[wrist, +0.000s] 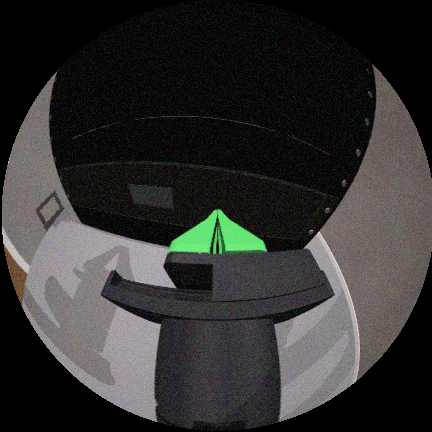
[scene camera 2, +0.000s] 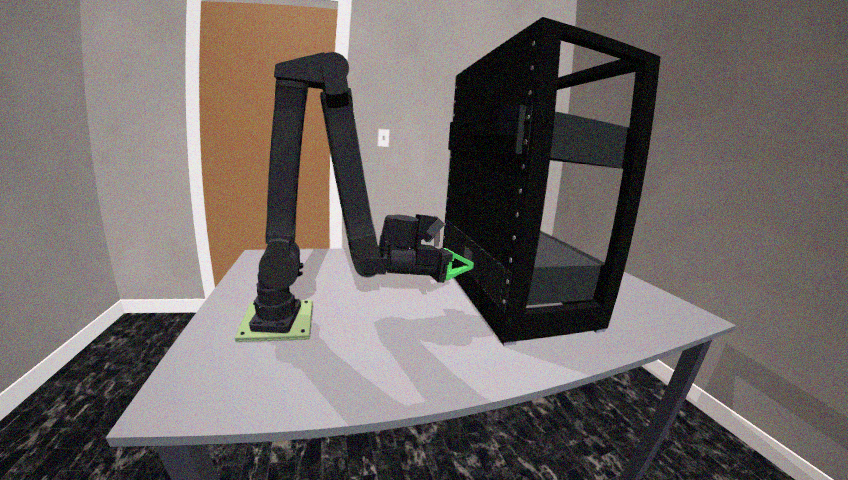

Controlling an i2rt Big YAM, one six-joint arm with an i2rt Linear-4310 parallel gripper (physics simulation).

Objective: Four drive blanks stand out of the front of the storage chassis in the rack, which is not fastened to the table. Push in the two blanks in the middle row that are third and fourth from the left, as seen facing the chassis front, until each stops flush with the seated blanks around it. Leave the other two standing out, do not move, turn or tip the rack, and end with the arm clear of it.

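Pixels of known places: gripper, between the fingertips: [wrist: 217, 214] [scene camera 2: 472, 265]; arm's base, origin of its link: [scene camera 2: 276, 317].
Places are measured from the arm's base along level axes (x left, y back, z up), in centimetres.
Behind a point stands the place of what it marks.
Note:
The black rack [scene camera 2: 538, 178] @(x -8.7, y -49.8, z 33.1 cm) [wrist: 215, 75] @(x 9.8, y -46.1, z 23.0 cm) stands upright on the table, its dark front toward the arm. My gripper [scene camera 2: 471, 264] @(x 7.7, y -44.6, z 10.4 cm) [wrist: 217, 214] @(x 7.7, y -44.6, z 10.4 cm) has green fingers, shut and empty. In the scene view its tips are at the lower part of the rack front; whether they touch it I cannot tell. In the wrist view the tips overlap a lower front panel [wrist: 250, 200] @(x 4.4, y -46.5, z 11.7 cm) with a grey rectangle [wrist: 152, 196] @(x 15.9, y -45.6, z 10.4 cm) left of them. The storage chassis and its drive blanks cannot be made out in the dark front, so how far any blank stands out cannot be told.
The arm's base sits on a yellow-green plate [scene camera 2: 306, 315] @(x 1.3, y -6.4, z 0.1 cm) at the left of the grey table [scene camera 2: 249, 392] @(x -22.1, y -1.8, z -1.2 cm). Two dark grey units [scene camera 2: 589, 139] @(x -4.6, y -62.5, z 41.8 cm) [scene camera 2: 565, 285] @(x -4.0, y -63.2, z 10.2 cm) show through the rack's open side. A wall with a brown door [scene camera 2: 238, 148] stands behind.

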